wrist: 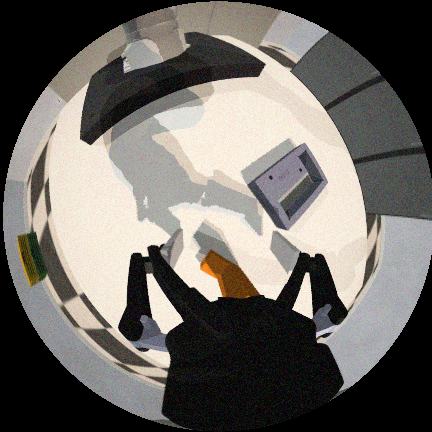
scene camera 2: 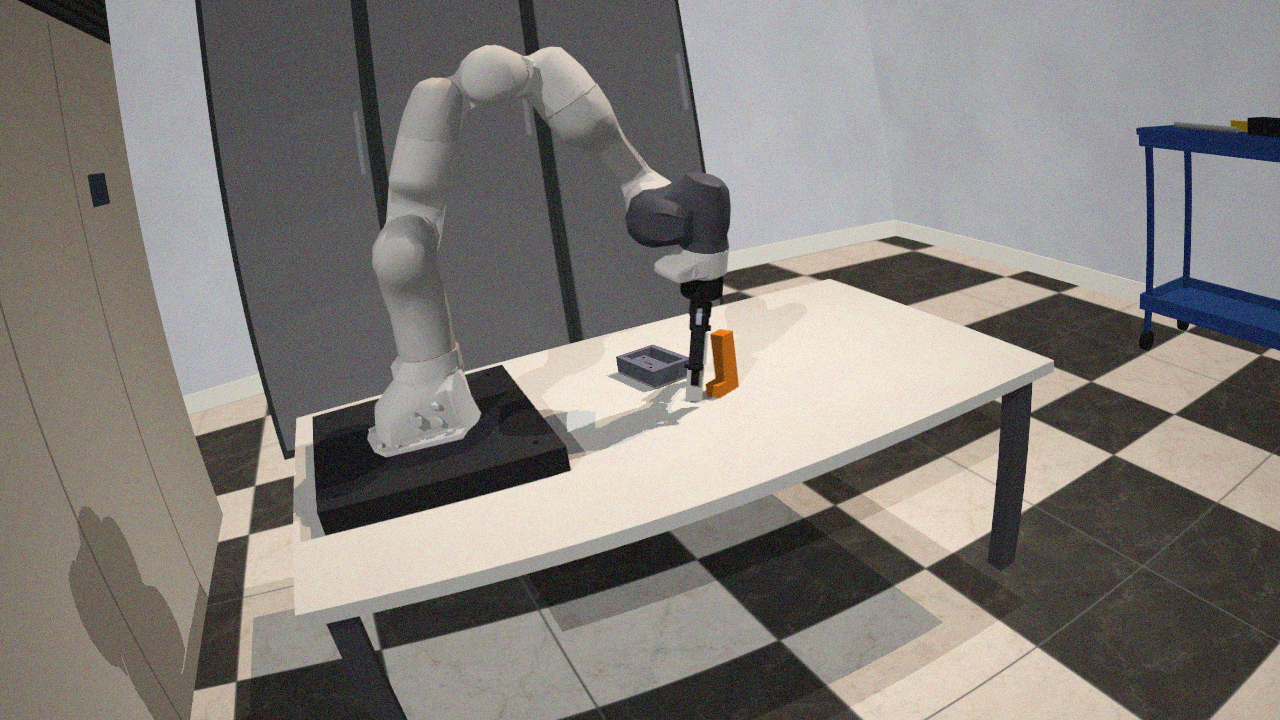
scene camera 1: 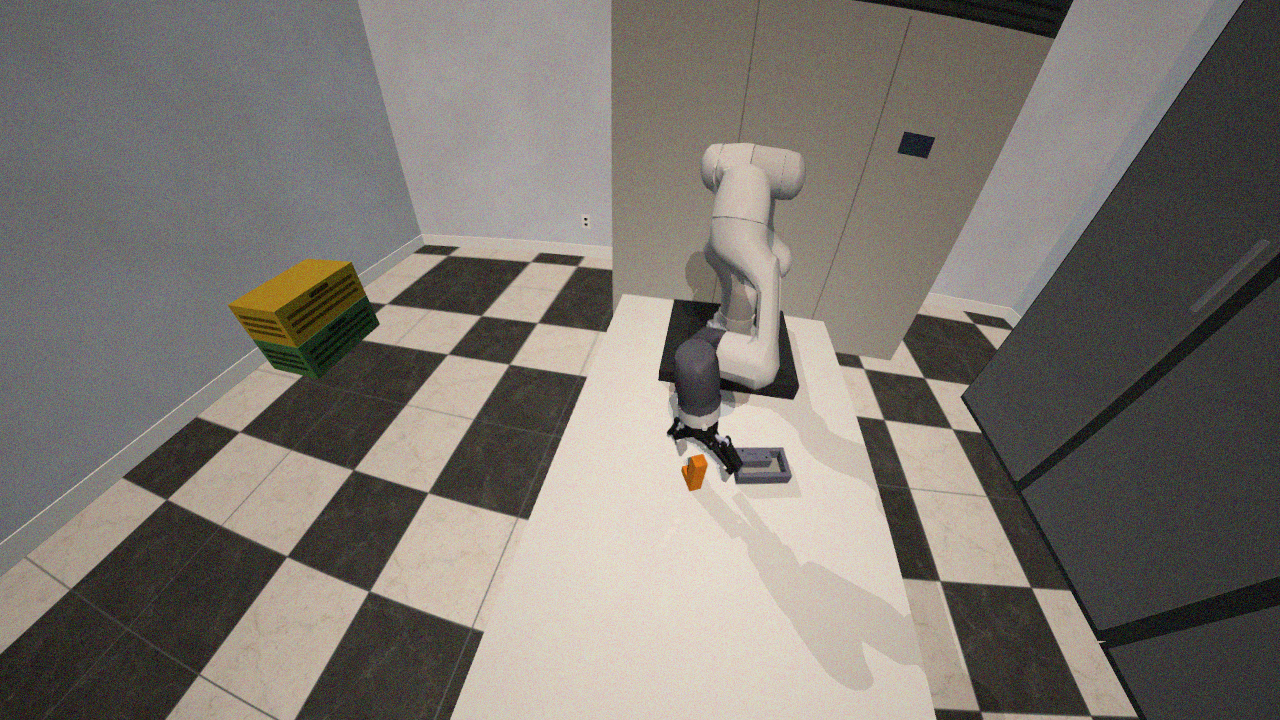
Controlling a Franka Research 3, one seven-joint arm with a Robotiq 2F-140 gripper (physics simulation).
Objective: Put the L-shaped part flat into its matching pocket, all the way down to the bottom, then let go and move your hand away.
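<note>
The orange L-shaped part [scene camera 1: 695,473] [scene camera 2: 724,362] [wrist: 232,280] stands upright on the table, its long leg up and its short foot at the bottom toward the robot base. The grey-purple tray [scene camera 1: 762,479] [scene camera 2: 640,369] [wrist: 267,191] with the L-shaped pocket lies to its right in scene camera 1, and the pocket is empty. My gripper [scene camera 1: 704,448] [scene camera 2: 695,390] [wrist: 227,239] is open wide and low over the table, beside the part on its base side. In the wrist view the part shows between the spread fingers, its far end hidden by the gripper body.
The black base plate [scene camera 1: 780,380] [scene camera 2: 447,493] [wrist: 175,92] carries the arm at one end of the white table [scene camera 1: 689,617] [scene camera 2: 805,429]. The tray stands close to one finger in scene camera 1. Yellow and green crates [scene camera 1: 304,313] stand on the floor by the wall.
</note>
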